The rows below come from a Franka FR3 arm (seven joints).
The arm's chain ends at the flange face. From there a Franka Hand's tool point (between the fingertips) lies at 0.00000 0.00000 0.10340 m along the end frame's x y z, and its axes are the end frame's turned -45 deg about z.
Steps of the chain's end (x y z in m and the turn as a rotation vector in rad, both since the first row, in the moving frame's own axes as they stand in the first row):
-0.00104 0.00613 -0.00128 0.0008 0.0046 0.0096
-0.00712 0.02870 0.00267 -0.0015 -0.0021 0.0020
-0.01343 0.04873 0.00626 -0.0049 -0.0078 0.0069
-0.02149 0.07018 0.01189 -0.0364 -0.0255 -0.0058
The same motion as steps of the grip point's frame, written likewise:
-0.00468 0.00388 -0.00128 -0.0027 0.0038 0.0096
-0.02559 0.01522 0.00267 0.0004 -0.0025 0.0020
-0.04488 0.02475 0.00626 0.0021 -0.0090 0.0069
-0.06934 0.03524 0.01179 -0.0077 -0.0438 -0.0058

